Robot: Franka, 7 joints.
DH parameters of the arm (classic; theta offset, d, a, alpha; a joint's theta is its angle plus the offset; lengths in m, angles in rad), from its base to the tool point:
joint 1: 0 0.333 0 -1.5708
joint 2: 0 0 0 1.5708
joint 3: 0 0.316 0.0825 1.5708
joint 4: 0 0 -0.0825 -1.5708
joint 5: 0 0.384 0 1.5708
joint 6: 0 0 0.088 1.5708
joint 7: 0 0.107 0 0
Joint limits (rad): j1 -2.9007..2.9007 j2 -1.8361..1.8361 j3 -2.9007..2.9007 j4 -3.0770..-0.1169 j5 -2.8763..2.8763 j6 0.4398..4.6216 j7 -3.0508..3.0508
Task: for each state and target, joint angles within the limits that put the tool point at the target. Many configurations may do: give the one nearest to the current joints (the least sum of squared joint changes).
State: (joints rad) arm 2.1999 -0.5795 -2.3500 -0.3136 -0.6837 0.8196 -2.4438
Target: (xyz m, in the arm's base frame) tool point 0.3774 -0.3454 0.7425
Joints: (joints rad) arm 2.1935 -0.5542 -2.3499 -0.3862 -0.6444 0.4558 -2.4438
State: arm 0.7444 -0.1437 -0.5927 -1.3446 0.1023 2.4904 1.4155
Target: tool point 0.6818 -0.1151 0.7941
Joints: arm 0.2773 0.4793 -0.7113 -0.9724 0.1029 2.6270 1.4155
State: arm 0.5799 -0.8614 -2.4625 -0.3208 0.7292 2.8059 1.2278
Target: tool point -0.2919 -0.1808 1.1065
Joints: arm 0.5128 -0.3439 -2.4674 -0.1727 0.7002 2.7681 1.2278
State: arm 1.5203 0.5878 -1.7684 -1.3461 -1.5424 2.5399 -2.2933
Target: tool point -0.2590 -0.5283 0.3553
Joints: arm 0.6761 -0.1968 -2.6614 -2.0943 -1.5198 2.3262 -2.2933
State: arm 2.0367 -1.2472 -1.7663 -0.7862 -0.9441 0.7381 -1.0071
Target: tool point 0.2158 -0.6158 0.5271
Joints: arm 1.5792 -0.9984 -1.8219 -0.5217 -1.0118 0.6275 -1.0071
